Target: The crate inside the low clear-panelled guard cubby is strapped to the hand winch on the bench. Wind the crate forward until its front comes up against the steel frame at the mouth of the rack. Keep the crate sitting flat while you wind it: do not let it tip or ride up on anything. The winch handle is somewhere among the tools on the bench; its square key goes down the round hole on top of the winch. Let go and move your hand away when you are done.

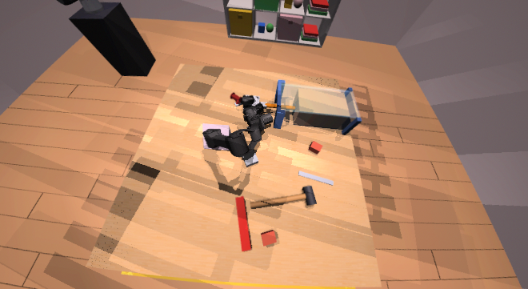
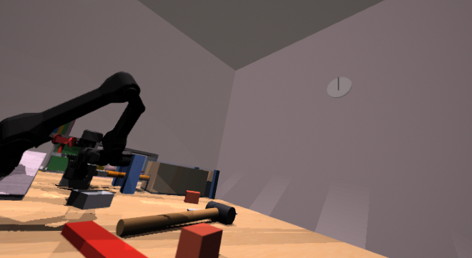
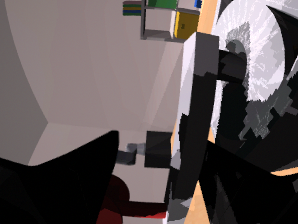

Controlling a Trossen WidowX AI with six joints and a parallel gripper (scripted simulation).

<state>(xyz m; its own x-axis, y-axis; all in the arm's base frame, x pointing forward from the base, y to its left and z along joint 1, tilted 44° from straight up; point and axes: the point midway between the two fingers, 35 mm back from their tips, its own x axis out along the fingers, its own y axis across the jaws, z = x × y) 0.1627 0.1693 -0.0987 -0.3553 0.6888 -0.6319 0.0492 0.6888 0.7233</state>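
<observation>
Right now the winch handle is 1 cm behind my gripper tip, 2 cm to the right of it and 1 cm below it. Round my gripper tip: red grip 4 cm behind, 3 cm to the right, 2 cm above; then blue steel frame 21 cm ahead, 2 cm below; then winch 3 cm ahead, 1 cm to the left, 10 cm below.
</observation>
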